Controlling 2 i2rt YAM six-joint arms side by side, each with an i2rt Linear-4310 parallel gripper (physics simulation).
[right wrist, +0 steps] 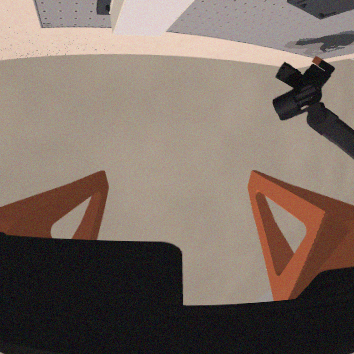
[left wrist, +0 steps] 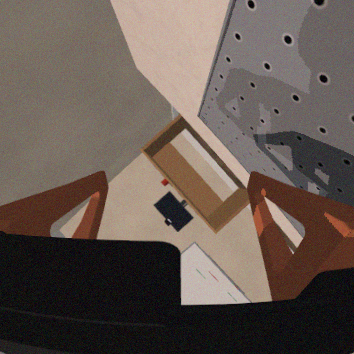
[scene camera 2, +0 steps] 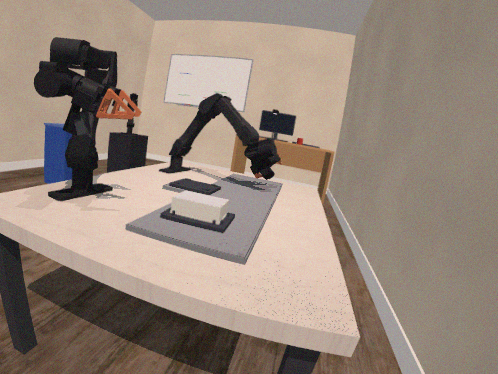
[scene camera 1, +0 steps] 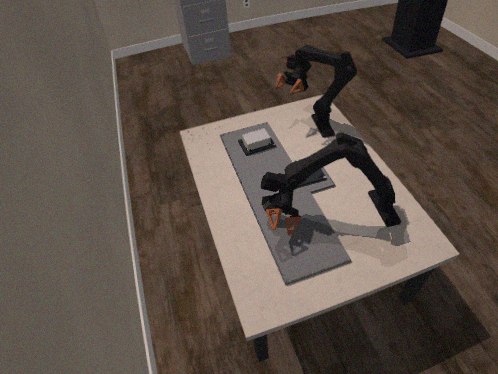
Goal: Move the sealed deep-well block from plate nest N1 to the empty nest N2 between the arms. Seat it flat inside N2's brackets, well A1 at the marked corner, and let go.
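Frame: origin at the left arm's base, x left, y back, z up, level; millimetres.
Seen in the pictures: left gripper, between the fingertips: [left wrist: 177,178] [scene camera 2: 272,169] [scene camera 1: 281,232]; right gripper, between the fingertips: [right wrist: 177,178] [scene camera 2: 137,115] [scene camera 1: 283,91]; left arm's base, origin of its link: [scene camera 2: 175,170] [scene camera 1: 383,207]; right arm's base, origin of its link: [scene camera 2: 82,192] [scene camera 1: 322,125].
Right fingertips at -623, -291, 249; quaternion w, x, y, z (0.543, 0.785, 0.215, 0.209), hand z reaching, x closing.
Note:
Offsets run from my right fingertips to a thing's top centre, as dx, dy, dz. Level surfaces: height alone.
The sealed deep-well block @(+83, -164, -182) [scene camera 1: 257,139] [scene camera 2: 199,207] [right wrist: 150,15], white and boxy, sits in the dark nest N1 @(+83, -164, -214) [scene camera 1: 247,149] [scene camera 2: 228,223] [right wrist: 103,7]. The dark nest N2 @(+358, +10, -218) [scene camera 1: 320,178] [scene camera 2: 192,186] [right wrist: 325,6] is empty; the left arm partly hides it in scene camera 1. The marked corner and well A1 are too small to tell. My left gripper [scene camera 1: 282,230] [left wrist: 177,178] is open and empty above the near part of the board, away from both nests. My right gripper [scene camera 1: 286,90] [scene camera 2: 139,114] [right wrist: 177,178] is open and empty, raised high, away from the block.
The grey perforated board @(dz -236) [scene camera 1: 325,257] [scene camera 2: 250,235] [left wrist: 280,55] [right wrist: 220,32] lies on the pale table @(dz -249) [scene camera 1: 215,220] [scene camera 2: 280,285] and bears nest N1. The left forearm [scene camera 1: 320,161] reaches over the board near N2. A desk [scene camera 2: 305,157] [left wrist: 185,177] stands beyond the table.

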